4 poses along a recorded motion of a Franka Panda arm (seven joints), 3.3 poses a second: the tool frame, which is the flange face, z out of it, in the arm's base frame.
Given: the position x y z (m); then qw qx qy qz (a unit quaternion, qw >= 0).
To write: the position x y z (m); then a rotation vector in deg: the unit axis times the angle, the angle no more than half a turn. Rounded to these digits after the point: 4 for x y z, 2 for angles.
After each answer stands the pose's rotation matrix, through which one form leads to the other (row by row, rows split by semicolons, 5 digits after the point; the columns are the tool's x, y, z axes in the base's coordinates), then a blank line. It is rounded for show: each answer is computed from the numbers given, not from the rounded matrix.
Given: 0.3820, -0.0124, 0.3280, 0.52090, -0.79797, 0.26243, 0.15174
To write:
0.3820, -0.0124, 0.3280, -109.57, 36.04, 20.84
0.81621 -0.57691 0.03123; -0.26074 -0.31958 0.91098; -0.51557 -0.75169 -0.41127

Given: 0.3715, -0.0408, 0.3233, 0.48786, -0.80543, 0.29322, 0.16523
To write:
0.3715, -0.0408, 0.3233, -112.20, 40.85, 23.02
0.77344 -0.63355 0.01994; -0.31112 -0.35203 0.88277; -0.55226 -0.68897 -0.46939

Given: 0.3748, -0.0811, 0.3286, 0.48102, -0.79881, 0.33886, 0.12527
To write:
0.3748, -0.0811, 0.3286, -111.61, 47.35, 17.50
0.73896 -0.66189 0.12586; -0.42086 -0.30758 0.85339; -0.52613 -0.68359 -0.50585

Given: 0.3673, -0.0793, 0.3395, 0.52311, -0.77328, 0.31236, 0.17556
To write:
0.3673, -0.0793, 0.3395, -106.08, 42.85, 24.08
0.74322 -0.66676 0.05528; -0.29941 -0.25757 0.91870; -0.59831 -0.69935 -0.39107

